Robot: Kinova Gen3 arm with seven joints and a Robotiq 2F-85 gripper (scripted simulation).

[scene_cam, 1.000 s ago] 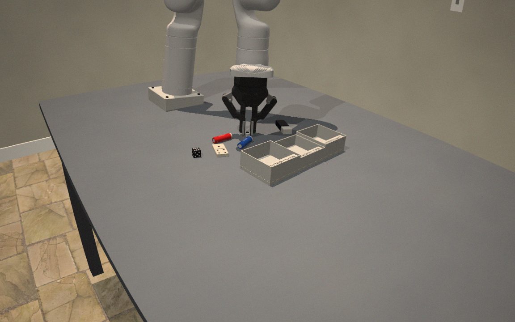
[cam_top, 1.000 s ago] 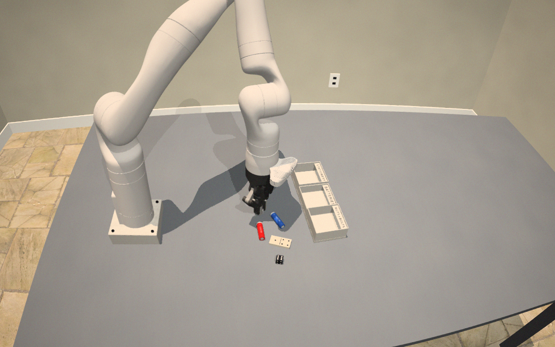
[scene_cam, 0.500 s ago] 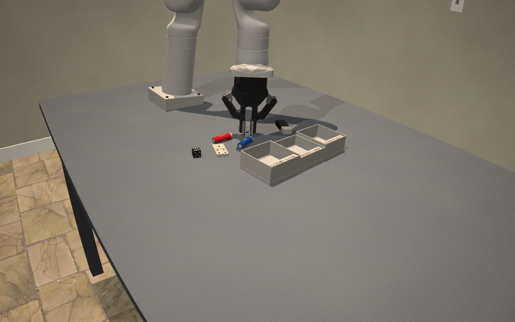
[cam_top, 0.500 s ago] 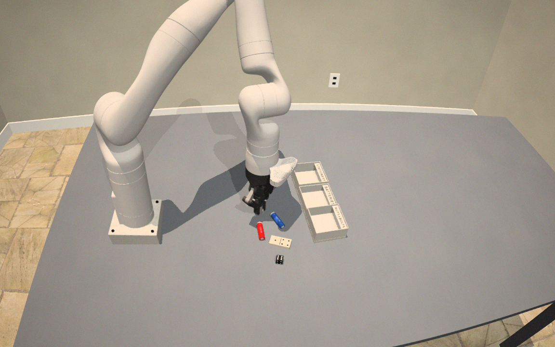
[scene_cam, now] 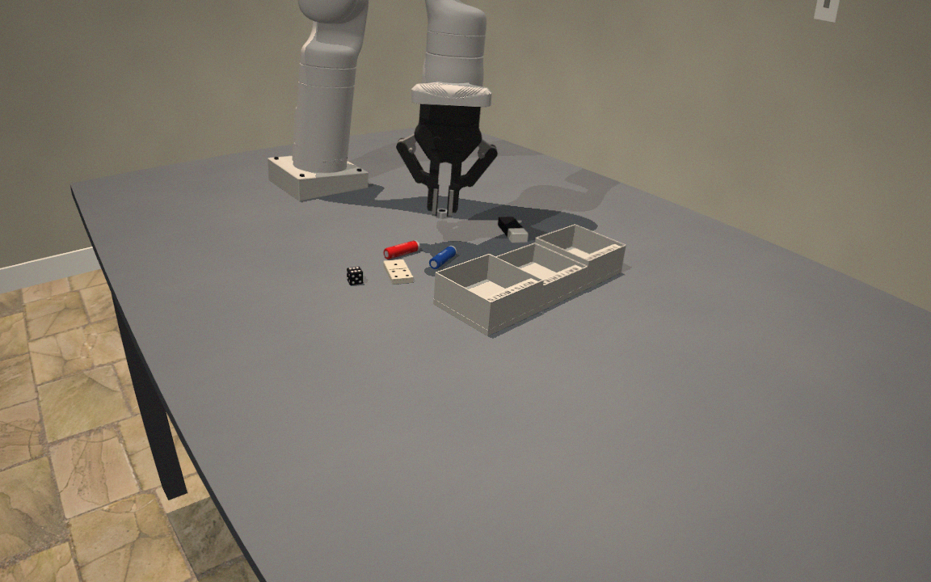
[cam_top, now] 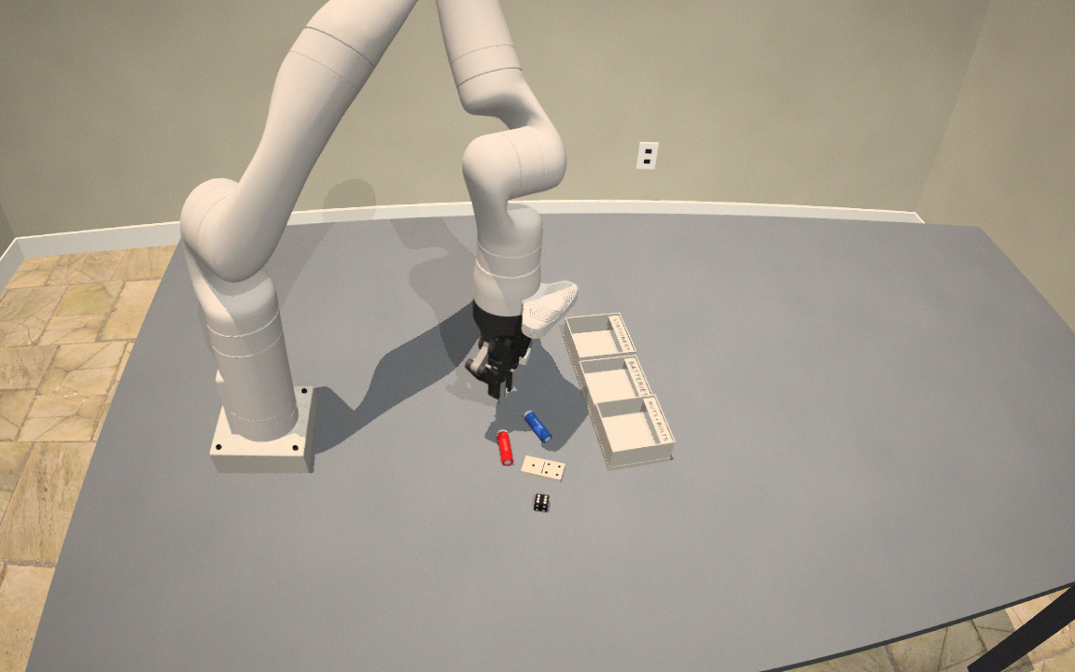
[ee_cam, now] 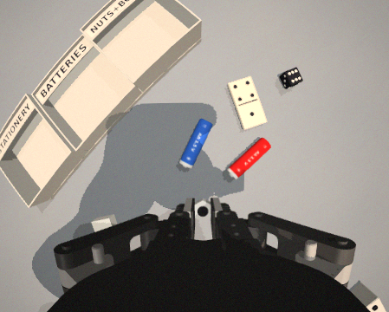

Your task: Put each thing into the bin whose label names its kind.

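My gripper is now 6 cm to the left of the red battery and 6 cm above it. Also, from my hand: blue battery 6 cm below, 4 cm ahead, 3 cm to the right; nut 2 cm below; cream domino 10 cm to the right, 6 cm below, 4 cm ahead.
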